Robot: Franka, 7 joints.
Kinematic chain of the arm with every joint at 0, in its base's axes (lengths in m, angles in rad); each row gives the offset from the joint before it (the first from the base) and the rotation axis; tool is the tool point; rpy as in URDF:
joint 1: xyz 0 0 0.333 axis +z
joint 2: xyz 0 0 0 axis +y
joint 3: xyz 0 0 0.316 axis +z
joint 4: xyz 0.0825 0 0 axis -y
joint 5: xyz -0.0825 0 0.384 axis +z
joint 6: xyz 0 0 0 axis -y
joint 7: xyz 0.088 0 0 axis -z
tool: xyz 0 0 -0.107 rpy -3.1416 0 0
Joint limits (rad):
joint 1: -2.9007..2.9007
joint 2: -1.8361..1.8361
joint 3: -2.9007..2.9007
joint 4: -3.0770..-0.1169
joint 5: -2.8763..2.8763
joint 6: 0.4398..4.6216
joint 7: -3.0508..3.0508
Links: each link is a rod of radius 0.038 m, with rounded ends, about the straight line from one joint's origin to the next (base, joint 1, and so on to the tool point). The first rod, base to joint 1, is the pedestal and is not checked.
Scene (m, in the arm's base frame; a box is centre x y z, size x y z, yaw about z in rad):
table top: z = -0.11
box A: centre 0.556 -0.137 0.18 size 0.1 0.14 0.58 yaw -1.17
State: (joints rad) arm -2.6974 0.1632 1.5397 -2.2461 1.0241 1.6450 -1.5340
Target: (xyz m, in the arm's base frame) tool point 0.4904 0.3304 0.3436
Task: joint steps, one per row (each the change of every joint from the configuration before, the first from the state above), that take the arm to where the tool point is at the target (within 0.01 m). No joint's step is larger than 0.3 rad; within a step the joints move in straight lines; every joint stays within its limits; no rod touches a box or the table.
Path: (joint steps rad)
1: 0.1731 -0.0797 0.2111 0.2257 0.0638 0.0352 0.0000
2: 0.1731 -0.0797 0.2112 0.2258 0.0637 0.0352 0.0000
3: 0.1978 -0.1887 0.1973 -0.0667 0.0071 -0.0024 0.0000
4: 0.1979 -0.1886 0.1973 -0.0666 0.0072 -0.0024 0.0000

